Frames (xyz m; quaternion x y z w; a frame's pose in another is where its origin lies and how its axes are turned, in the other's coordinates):
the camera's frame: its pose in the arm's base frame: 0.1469 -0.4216 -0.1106 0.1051 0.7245 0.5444 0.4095
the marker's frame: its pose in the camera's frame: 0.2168 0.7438 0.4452 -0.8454 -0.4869 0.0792 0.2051
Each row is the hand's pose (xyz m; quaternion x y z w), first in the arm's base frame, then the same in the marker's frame.
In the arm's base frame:
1: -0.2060 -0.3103 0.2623 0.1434 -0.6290 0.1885 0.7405
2: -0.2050 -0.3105 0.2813 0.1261 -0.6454 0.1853 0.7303
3: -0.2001 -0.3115 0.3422 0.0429 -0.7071 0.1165 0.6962
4: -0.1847 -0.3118 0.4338 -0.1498 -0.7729 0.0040 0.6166
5: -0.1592 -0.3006 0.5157 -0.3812 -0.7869 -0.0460 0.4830
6: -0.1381 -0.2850 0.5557 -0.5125 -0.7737 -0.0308 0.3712
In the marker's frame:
1: -0.3267 0.3118 0.5423 -0.2750 -0.0205 -0.5072 0.8165
2: -0.3179 0.2972 0.5507 -0.2966 -0.0215 -0.4926 0.8179
3: -0.2909 0.2491 0.5770 -0.4160 -0.0101 -0.4587 0.7851
4: -0.2537 0.1714 0.6117 -0.6140 0.0530 -0.3569 0.7020
5: -0.2189 0.0940 0.6284 -0.7618 0.1402 -0.1666 0.6101
6: -0.1996 0.0503 0.6247 -0.8082 0.1811 -0.0122 0.5603

